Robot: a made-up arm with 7 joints. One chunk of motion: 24 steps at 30 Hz.
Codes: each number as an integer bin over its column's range. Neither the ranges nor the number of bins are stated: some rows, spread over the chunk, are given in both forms.
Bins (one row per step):
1: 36 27 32 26 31 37 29
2: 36 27 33 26 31 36 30
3: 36 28 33 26 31 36 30
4: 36 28 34 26 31 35 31
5: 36 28 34 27 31 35 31
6: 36 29 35 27 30 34 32
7: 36 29 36 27 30 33 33
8: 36 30 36 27 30 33 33
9: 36 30 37 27 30 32 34
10: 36 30 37 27 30 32 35
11: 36 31 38 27 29 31 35
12: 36 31 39 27 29 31 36
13: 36 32 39 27 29 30 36
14: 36 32 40 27 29 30 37
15: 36 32 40 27 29 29 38
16: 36 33 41 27 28 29 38
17: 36 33 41 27 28 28 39
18: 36 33 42 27 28 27 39
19: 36 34 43 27 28 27 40
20: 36 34 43 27 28 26 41
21: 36 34 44 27 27 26 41
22: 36 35 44 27 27 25 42
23: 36 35 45 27 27 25 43
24: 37 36 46 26 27 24 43
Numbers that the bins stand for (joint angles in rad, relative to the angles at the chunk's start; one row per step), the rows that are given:
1: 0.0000 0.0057 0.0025 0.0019 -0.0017 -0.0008 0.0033
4: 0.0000 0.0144 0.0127 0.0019 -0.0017 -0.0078 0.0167
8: 0.0000 0.0319 0.0229 0.0043 -0.0052 -0.0148 0.0300
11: 0.0000 0.0406 0.0330 0.0043 -0.0087 -0.0217 0.0433
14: 0.0000 0.0494 0.0432 0.0043 -0.0087 -0.0252 0.0567
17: 0.0000 0.0581 0.0483 0.0043 -0.0122 -0.0322 0.0700
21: 0.0000 0.0668 0.0635 0.0043 -0.0157 -0.0392 0.0833
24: 0.0022 0.0843 0.0737 0.0019 -0.0157 -0.0462 0.0967
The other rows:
2: 0.0000 0.0057 0.0076 0.0019 -0.0017 -0.0043 0.0100
3: 0.0000 0.0144 0.0076 0.0019 -0.0017 -0.0043 0.0100
5: 0.0000 0.0144 0.0127 0.0043 -0.0017 -0.0078 0.0167
6: 0.0000 0.0232 0.0178 0.0043 -0.0052 -0.0113 0.0233
7: 0.0000 0.0232 0.0229 0.0043 -0.0052 -0.0148 0.0300
9: 0.0000 0.0319 0.0279 0.0043 -0.0052 -0.0183 0.0367
10: 0.0000 0.0319 0.0279 0.0043 -0.0052 -0.0183 0.0433
12: 0.0000 0.0406 0.0381 0.0043 -0.0087 -0.0217 0.0500
13: 0.0000 0.0494 0.0381 0.0043 -0.0087 -0.0252 0.0500
15: 0.0000 0.0494 0.0432 0.0043 -0.0087 -0.0287 0.0633
16: 0.0000 0.0581 0.0483 0.0043 -0.0122 -0.0287 0.0633
18: 0.0000 0.0581 0.0533 0.0043 -0.0122 -0.0357 0.0700
19: 0.0000 0.0668 0.0584 0.0043 -0.0122 -0.0357 0.0767
20: 0.0000 0.0668 0.0584 0.0043 -0.0122 -0.0392 0.0833
22: 0.0000 0.0756 0.0635 0.0043 -0.0157 -0.0427 0.0900
23: 0.0000 0.0756 0.0686 0.0043 -0.0157 -0.0427 0.0967

